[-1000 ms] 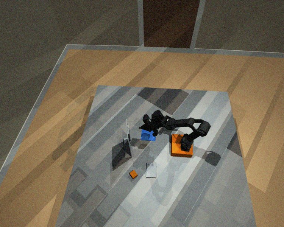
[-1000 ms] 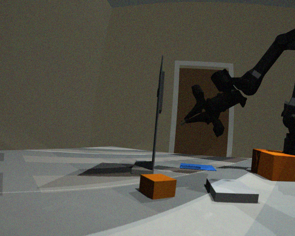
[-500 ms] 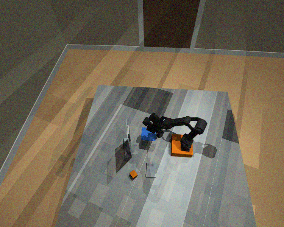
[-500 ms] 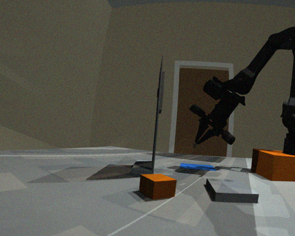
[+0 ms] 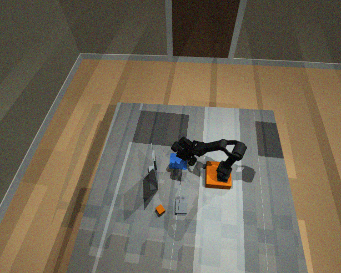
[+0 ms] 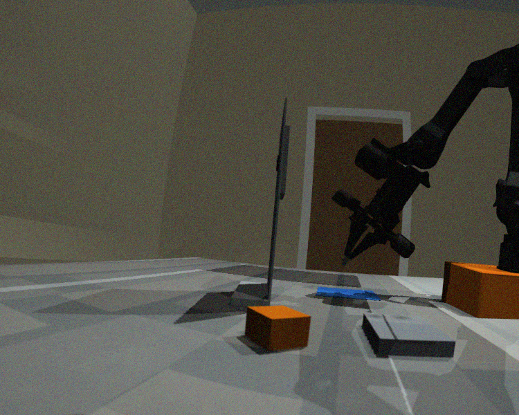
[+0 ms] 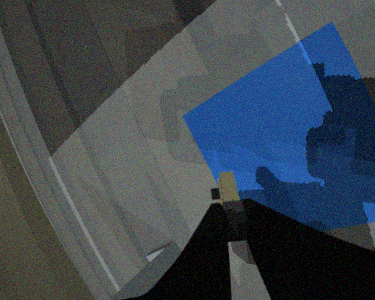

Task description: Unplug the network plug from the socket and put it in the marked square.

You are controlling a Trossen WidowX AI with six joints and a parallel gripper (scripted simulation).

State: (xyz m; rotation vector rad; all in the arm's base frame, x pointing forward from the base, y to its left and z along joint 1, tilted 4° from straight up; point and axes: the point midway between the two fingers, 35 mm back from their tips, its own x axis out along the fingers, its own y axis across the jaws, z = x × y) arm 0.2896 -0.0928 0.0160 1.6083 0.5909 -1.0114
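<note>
Now: the blue marked square 10 mm behind my gripper tip and 70 mm below it. Also, from my gripper tip: tan network plug: right at my gripper tip; then flat grey block: 80 mm behind, 300 mm to the left, 70 mm below; then upright panel: 120 mm ahead, 140 mm to the left, 60 mm above.
</note>
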